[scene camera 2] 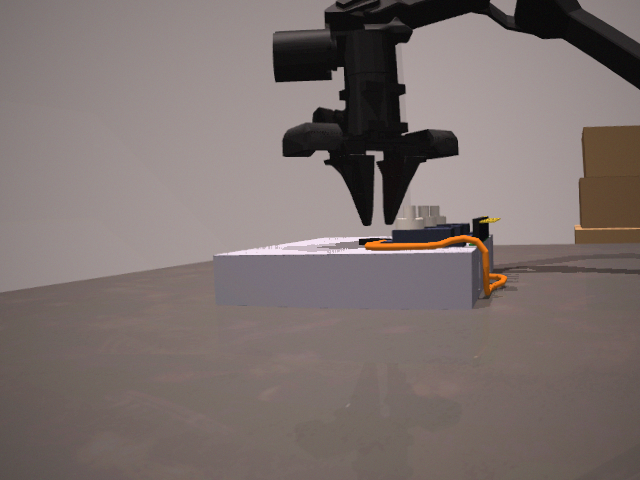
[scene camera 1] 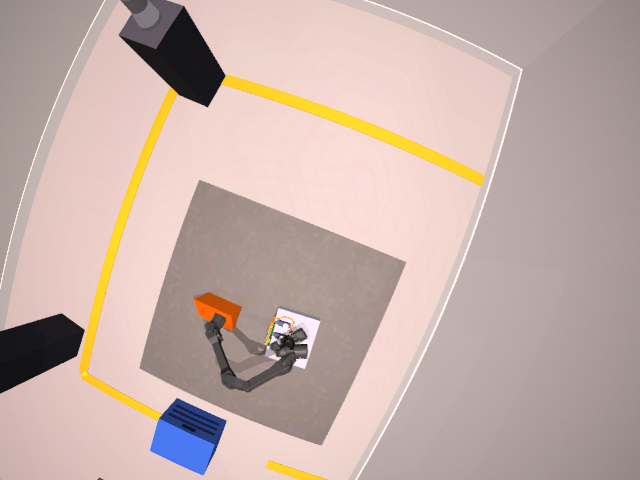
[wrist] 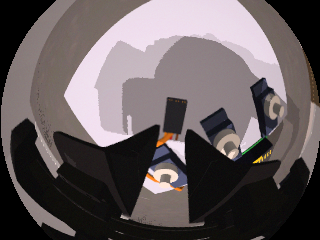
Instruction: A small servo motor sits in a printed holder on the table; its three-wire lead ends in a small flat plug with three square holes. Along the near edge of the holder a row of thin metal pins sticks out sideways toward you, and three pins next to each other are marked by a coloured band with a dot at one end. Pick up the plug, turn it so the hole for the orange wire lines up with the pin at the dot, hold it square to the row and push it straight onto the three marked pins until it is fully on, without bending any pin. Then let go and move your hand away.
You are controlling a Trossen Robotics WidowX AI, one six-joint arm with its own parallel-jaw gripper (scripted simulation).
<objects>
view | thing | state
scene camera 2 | my gripper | -
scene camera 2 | printed holder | -
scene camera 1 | printed holder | -
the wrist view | my gripper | -
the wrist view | printed holder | -
</objects>
